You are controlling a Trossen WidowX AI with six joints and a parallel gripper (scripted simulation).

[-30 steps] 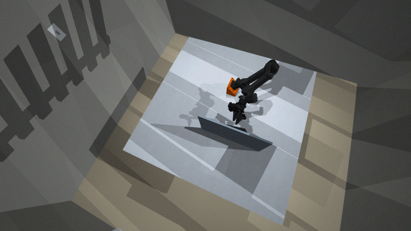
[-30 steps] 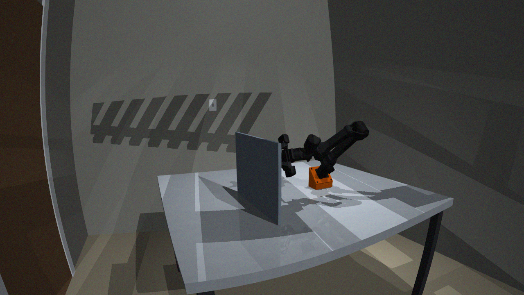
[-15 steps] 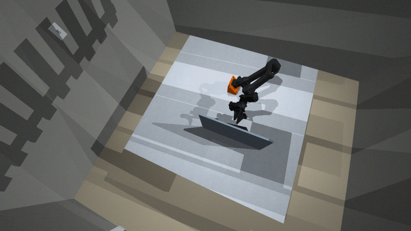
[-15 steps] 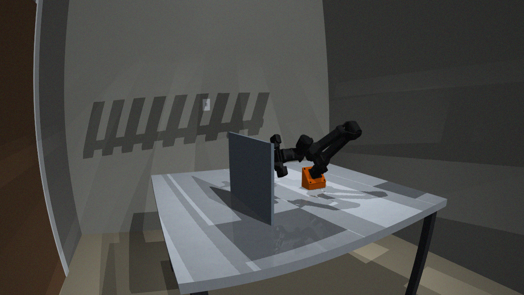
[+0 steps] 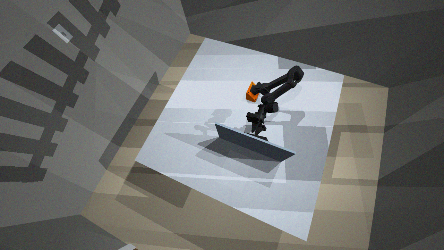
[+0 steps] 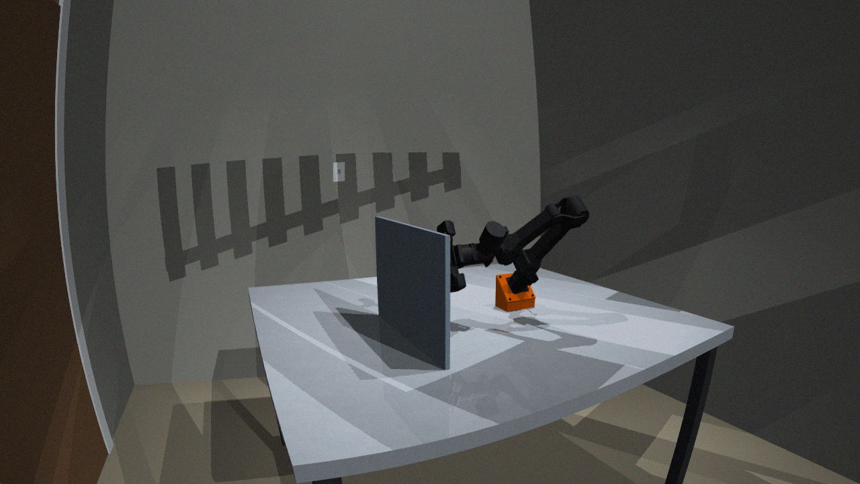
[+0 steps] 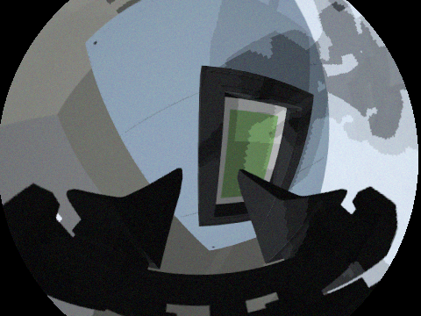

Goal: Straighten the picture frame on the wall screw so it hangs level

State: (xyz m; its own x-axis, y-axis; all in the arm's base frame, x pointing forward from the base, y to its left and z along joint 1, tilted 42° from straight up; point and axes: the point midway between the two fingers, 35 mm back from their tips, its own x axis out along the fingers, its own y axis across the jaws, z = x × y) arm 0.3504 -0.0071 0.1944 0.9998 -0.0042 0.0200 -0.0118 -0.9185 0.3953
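Right now the picture frame is 30 mm ahead of my gripper tip, 20 mm to the left of it and 50 mm below it. Round my gripper tip: grey wall panel (40 mm ahead, 10 mm to the left, 60 mm below).
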